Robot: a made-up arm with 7 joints. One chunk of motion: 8 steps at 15 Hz.
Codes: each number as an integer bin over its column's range. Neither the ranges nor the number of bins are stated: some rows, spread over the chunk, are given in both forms.
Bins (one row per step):
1: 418 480 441 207 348 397 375
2: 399 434 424 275 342 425 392
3: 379 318 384 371 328 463 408
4: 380 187 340 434 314 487 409
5: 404 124 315 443 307 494 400
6: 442 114 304 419 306 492 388
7: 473 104 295 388 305 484 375
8: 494 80 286 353 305 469 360
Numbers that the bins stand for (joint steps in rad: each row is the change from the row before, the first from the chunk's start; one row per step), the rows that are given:
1: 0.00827 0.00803 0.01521 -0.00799 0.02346 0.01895 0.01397
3: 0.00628 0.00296 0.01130 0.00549 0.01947 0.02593 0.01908
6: 0.00949 -0.00343 0.00582 0.00944 0.01508 0.02899 0.01598
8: 0.01214 -0.00450 0.00459 0.00401 0.01488 0.02656 0.01166
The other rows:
2: 0.00730 0.00659 0.01404 -0.00240 0.02227 0.02191 0.01660
4: 0.00633 -0.00114 0.00829 0.01067 0.01668 0.02846 0.01923
5: 0.00756 -0.00312 0.00658 0.01141 0.01528 0.02920 0.01784
7: 0.01107 -0.00374 0.00521 0.00689 0.01488 0.02815 0.01397

